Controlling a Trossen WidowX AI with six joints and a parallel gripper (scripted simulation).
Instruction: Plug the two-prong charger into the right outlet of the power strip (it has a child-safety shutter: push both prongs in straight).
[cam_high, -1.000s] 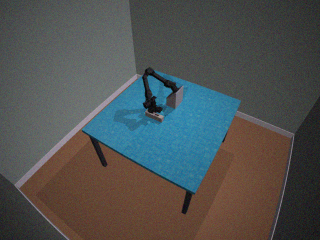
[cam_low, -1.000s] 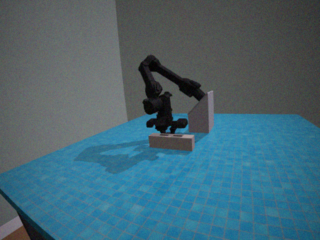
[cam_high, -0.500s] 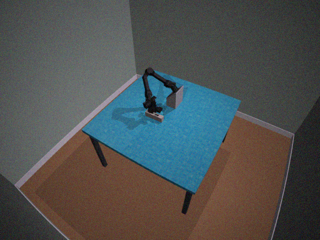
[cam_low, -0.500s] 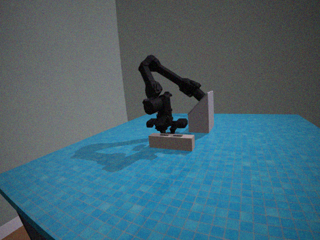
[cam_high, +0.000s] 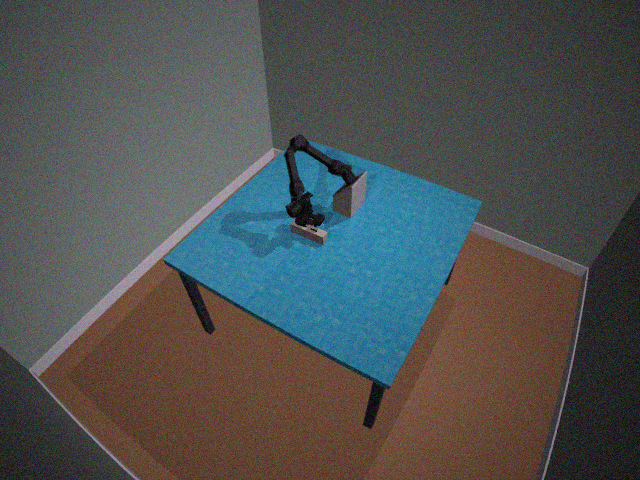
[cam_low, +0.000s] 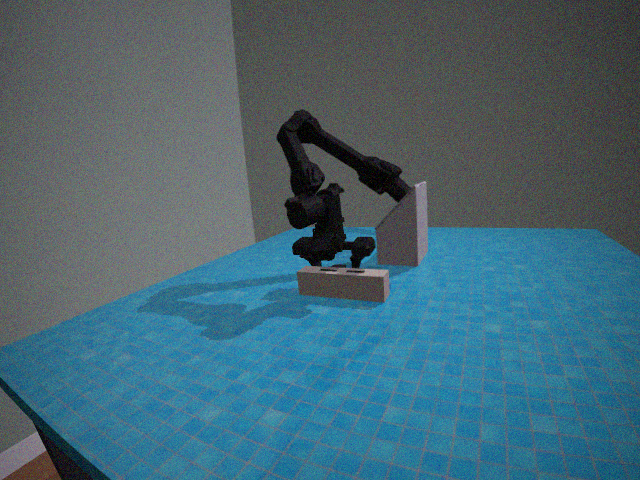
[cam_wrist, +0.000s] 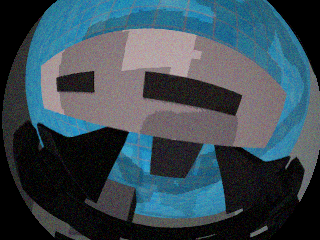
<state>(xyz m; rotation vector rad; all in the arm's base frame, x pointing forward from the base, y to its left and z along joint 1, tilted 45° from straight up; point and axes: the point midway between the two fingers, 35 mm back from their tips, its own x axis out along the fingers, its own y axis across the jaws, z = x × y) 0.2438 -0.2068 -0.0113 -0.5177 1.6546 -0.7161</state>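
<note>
My gripper tip is now 20 mm short of the black two-prong charger and 10 mm below it.
</note>
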